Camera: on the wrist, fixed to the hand. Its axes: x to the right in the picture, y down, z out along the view.
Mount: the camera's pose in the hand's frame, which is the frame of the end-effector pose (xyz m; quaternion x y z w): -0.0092 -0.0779 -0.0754 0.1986 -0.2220 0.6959 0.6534
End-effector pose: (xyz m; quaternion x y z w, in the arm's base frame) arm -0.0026 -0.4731 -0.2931 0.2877 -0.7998 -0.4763 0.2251
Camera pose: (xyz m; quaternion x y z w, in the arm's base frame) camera 0.0711 -0.5442 -0.3298 -0.4296 -0.8674 -0.0596 0.2439
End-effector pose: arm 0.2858 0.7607 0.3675 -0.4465 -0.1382 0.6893 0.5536
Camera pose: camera 0.3935 0.7568 0.3826 0.1249 -0.2344 -0.9622 0.0600
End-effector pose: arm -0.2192 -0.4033 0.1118 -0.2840 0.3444 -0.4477 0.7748
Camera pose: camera -0.3207 -0.4392 0.1273 0.1086 0.1618 0.2413 0.9507
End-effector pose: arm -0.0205 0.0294 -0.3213 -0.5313 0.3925 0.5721 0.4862
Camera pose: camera 0.0720 -0.0276 -0.3165 0.1496 0.6319 0.7522 0.1122
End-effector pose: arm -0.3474 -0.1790 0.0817 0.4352 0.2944 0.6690 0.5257
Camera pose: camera -0.3792 -0.1617 -0.0209 -0.7422 0.0943 -0.6479 0.1431
